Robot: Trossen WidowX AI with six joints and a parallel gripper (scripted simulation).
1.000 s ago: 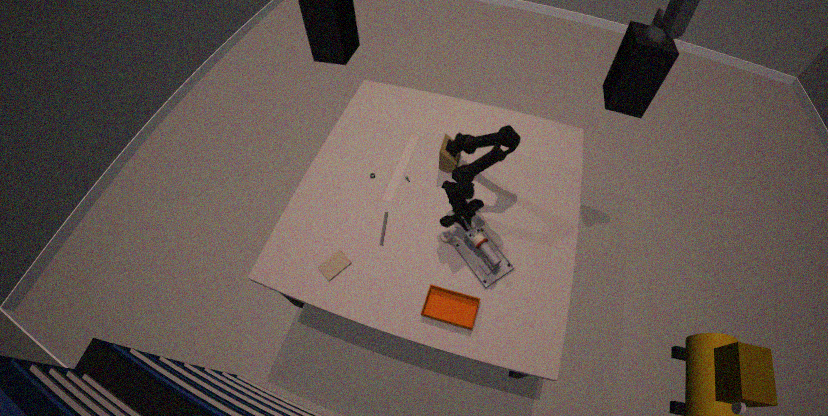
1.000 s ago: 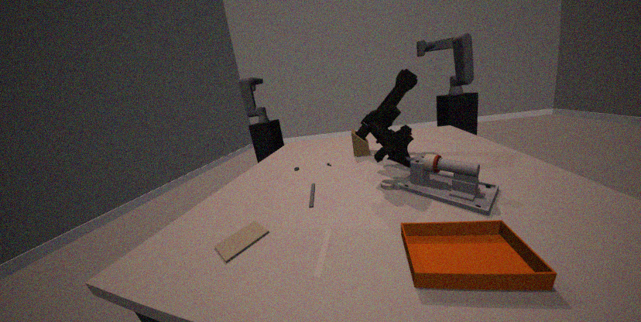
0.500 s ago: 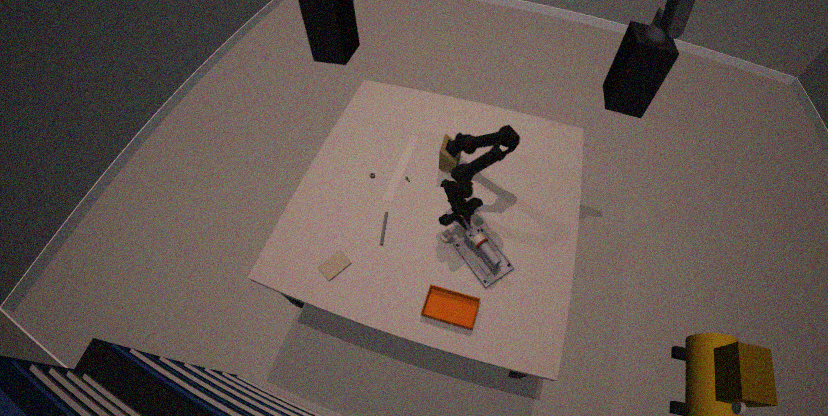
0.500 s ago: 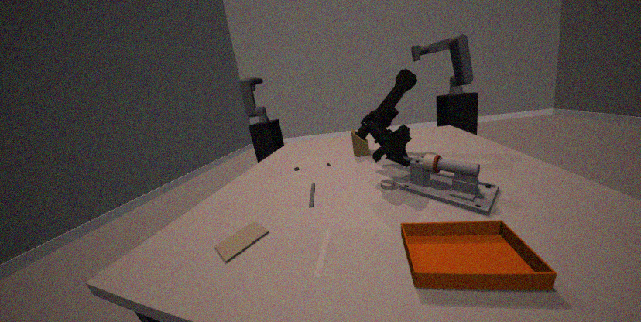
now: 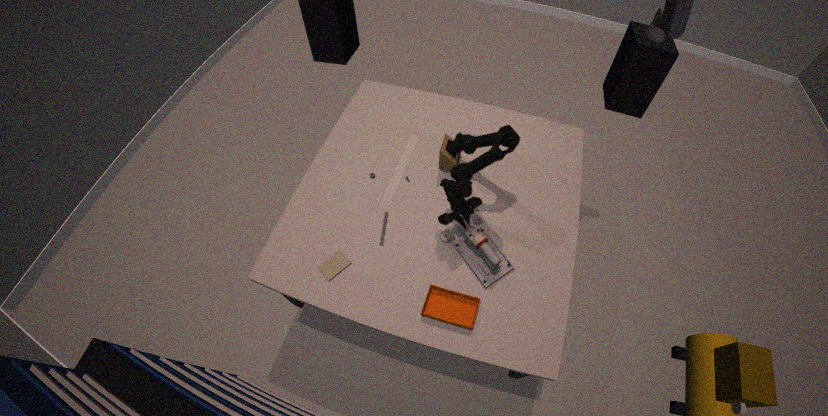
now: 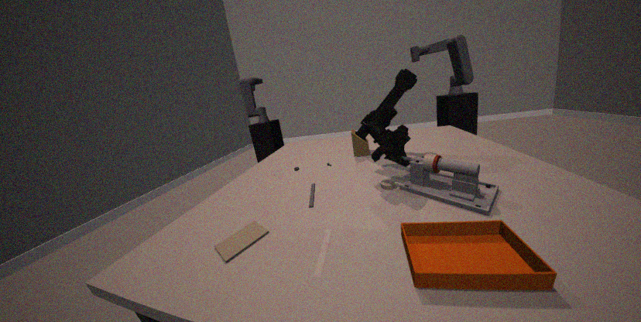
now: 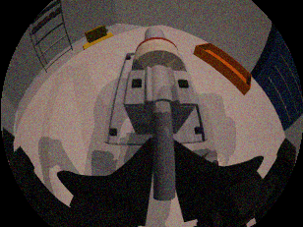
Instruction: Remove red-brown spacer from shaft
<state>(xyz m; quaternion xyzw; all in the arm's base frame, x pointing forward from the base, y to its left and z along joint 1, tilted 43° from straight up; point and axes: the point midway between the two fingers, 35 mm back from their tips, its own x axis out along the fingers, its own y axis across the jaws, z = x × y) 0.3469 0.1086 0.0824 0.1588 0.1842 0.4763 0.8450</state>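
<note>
The shaft lies 20 mm to the left of my gripper tip, 20 mm ahead of it and 20 mm above it. From my gripper tip the other things lie so: support block 100 mm to the left, 90 mm ahead, 10 mm below; then cream spacer 80 mm to the right, 50 mm below, 40 mm ahead; then red-brown spacer 70 mm to the left, 60 mm ahead, 20 mm above.
</note>
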